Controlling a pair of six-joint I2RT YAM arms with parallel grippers.
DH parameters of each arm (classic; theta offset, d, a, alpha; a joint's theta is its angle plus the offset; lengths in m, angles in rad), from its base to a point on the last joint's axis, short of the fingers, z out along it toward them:
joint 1: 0 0.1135 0.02 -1.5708
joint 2: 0 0 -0.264 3.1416
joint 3: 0.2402 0 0.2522 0
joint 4: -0.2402 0 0.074 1.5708
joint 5: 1.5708 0 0 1.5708
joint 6: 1.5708 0.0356 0 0
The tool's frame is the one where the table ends.
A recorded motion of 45 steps. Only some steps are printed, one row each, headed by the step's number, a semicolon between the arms.
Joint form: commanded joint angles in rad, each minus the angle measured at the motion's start. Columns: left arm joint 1, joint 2, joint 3, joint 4, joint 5, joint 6; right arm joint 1, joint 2, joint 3, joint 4, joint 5, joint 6.
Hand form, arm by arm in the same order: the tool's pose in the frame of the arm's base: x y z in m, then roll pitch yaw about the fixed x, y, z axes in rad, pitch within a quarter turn. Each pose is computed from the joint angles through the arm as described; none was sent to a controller.
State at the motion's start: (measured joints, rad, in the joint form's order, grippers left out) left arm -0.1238 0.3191 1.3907 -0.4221 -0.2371 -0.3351; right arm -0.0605 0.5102 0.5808 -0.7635 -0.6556 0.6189
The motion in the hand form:
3: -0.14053 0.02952 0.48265 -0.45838 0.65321 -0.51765; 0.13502 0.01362 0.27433 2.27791 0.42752 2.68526
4: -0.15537 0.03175 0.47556 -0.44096 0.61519 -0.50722; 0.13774 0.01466 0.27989 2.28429 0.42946 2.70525
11: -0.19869 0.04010 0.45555 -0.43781 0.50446 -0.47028; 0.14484 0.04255 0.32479 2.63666 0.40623 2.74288
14: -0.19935 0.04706 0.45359 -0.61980 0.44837 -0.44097; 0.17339 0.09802 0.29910 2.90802 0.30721 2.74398
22: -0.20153 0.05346 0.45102 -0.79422 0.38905 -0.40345; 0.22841 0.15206 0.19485 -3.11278 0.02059 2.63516
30: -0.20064 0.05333 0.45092 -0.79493 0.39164 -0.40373; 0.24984 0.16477 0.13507 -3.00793 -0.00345 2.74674
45: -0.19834 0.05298 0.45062 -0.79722 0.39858 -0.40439; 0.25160 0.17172 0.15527 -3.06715 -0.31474 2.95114
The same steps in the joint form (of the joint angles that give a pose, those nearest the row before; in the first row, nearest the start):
3: -0.0290 -0.1721 -0.0061 0.0027 0.0164 0.0404; 0.0042 0.2037 0.1473 -0.0774 0.0180 -0.1621
4: -0.0286 -0.2132 -0.0061 0.0019 0.0164 0.0401; 0.0126 0.2262 0.1766 -0.0927 0.0164 -0.1755
11: -0.0286 -0.3132 0.0256 -0.0225 -0.0321 0.0473; 0.3037 0.3822 0.4570 -0.3387 0.4742 -0.0255
14: -0.0286 -0.3132 0.0252 -0.0187 -0.2369 0.0427; 0.5924 0.6375 0.5135 -0.3822 0.7530 0.2560
22: -0.0286 -0.3132 0.0252 -0.0076 -0.4379 0.0362; 0.6519 1.1162 0.5131 -0.2911 0.6870 0.4795
30: -0.0286 -0.3132 0.0225 -0.0076 -0.4379 0.0363; 0.6519 1.3363 0.5131 -0.1682 0.7263 0.3712
45: -0.0286 -0.3132 0.0156 -0.0080 -0.4383 0.0362; 0.6405 1.3874 0.6542 -0.4253 0.4932 0.1167

